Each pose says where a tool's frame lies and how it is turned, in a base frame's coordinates. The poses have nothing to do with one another.
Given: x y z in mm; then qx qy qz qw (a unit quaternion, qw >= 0).
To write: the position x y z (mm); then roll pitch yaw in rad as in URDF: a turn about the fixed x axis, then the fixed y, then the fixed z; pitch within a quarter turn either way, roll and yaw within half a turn. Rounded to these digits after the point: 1 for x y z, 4 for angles.
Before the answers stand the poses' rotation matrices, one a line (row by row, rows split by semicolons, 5 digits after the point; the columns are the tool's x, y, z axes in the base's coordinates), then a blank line. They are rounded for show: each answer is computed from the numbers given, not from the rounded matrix.
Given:
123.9 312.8 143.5 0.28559 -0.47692 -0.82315 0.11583
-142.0 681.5 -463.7 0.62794 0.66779 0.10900 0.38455
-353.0 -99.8 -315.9 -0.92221 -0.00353 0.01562 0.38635
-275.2 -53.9 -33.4 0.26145 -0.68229 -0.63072 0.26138
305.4 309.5 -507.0 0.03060 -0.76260 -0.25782 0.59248
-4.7 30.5 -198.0 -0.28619 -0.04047 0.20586 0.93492
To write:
-0.81004 -0.08172 -0.58065; -0.46309 -0.51826 0.71899; -0.35968 0.85131 0.38198
0.08436 0.75482 0.65048; 0.92249 0.18763 -0.33737; -0.37670 0.62852 -0.68048
0.99949 -0.00556 -0.03154; 0.01858 -0.70144 0.71249; -0.02608 -0.71271 -0.70098
-0.72665 -0.02705 -0.68648; -0.68648 0.06768 0.72399; 0.02687 0.99734 -0.06775
-0.29606 0.25884 -0.91943; -0.35218 0.86518 0.35697; 0.88787 0.42949 -0.16499
0.91197 -0.36176 -0.19350; 0.40809 0.75143 0.51847; -0.04216 -0.55179 0.83291

123.9 312.8 143.5 1.1490 0.3679 -2.6222
-142.0 681.5 -463.7 2.3959 0.3862 1.4796
-353.0 -99.8 -315.9 -2.3479 0.0261 0.0186
-275.2 -53.9 -33.4 1.6386 -0.0269 -2.3846
305.4 309.5 -507.0 1.9376 -1.0927 -2.2698
-4.7 30.5 -198.0 -0.5851 0.0422 0.4208

